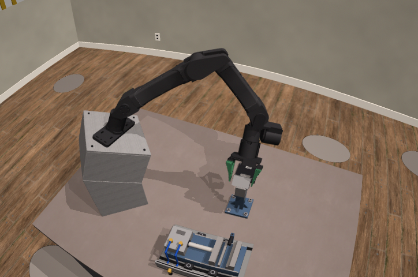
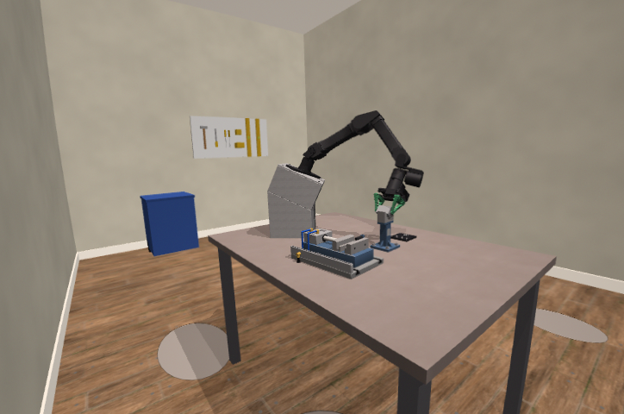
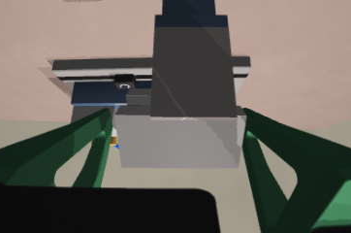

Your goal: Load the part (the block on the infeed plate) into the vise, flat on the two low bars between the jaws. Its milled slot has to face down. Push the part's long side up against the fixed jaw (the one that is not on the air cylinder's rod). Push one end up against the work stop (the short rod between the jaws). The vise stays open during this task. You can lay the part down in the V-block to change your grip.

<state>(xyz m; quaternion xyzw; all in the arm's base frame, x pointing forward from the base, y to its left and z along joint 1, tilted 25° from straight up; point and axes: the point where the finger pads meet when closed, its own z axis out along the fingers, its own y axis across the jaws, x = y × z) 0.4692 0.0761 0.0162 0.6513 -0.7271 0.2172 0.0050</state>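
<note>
The part lies right at my hand. From my hand the other things lie so: black infeed plate 20 mm behind, 170 mm to the left, 150 mm below; then work stop rod 40 mm ahead, 210 mm to the right, 70 mm below; then piston rod 40 mm behind, 260 mm to the right, 80 mm below.
</note>
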